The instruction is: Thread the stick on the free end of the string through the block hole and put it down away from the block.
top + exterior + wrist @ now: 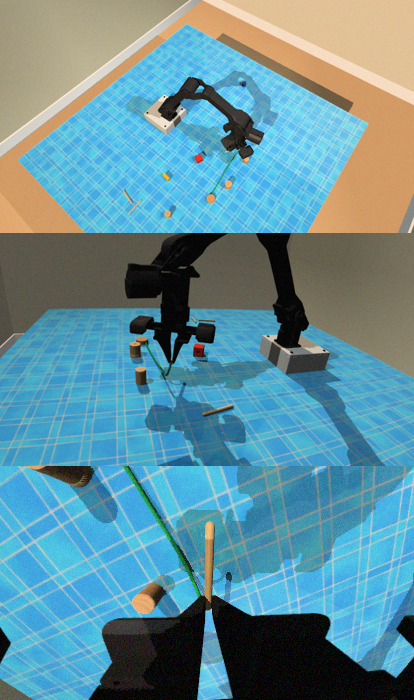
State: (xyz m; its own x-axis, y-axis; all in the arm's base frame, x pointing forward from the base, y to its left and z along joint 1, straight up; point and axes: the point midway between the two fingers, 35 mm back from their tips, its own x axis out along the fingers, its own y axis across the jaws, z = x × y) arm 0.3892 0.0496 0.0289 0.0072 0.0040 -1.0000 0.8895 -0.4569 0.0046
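Now: gripper tip 15 cm to the left of the small red block, 13 cm past it and 4 cm above it. Also, from my gripper tip: round wooden button: 27 cm to the right, 5 cm below, 3 cm ahead; then yellow block: 31 cm to the right, 20 cm behind, 5 cm below; then small wooden cylinder: 17 cm to the right, 7 cm ahead, 4 cm below.
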